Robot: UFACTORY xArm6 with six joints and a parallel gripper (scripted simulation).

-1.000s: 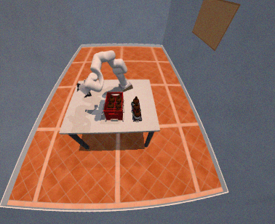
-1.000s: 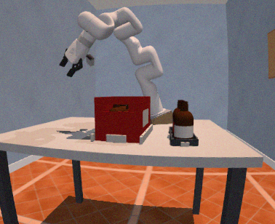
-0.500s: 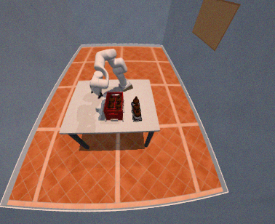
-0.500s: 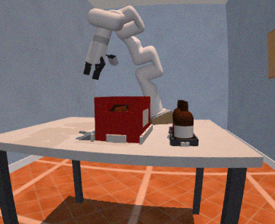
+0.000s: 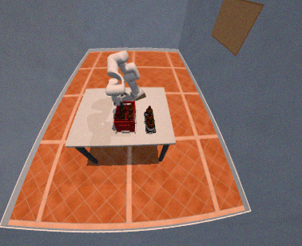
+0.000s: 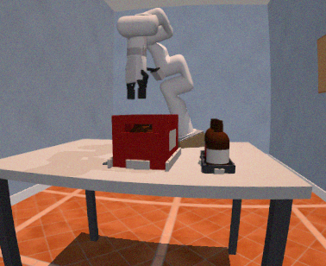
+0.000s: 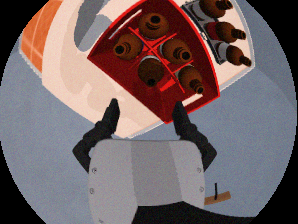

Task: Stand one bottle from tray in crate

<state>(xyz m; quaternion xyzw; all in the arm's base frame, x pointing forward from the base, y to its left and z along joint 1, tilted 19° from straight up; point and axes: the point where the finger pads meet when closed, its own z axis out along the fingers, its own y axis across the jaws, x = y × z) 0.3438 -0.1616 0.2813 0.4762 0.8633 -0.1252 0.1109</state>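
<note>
Now: the brown bottle 80 mm ahead of my hand, 290 mm to the left of it and 160 mm below it. From my hand the other things lie so: red crate: 10 mm ahead, 50 mm to the left, 160 mm below; tray: 90 mm ahead, 290 mm to the left, 230 mm below.
</note>
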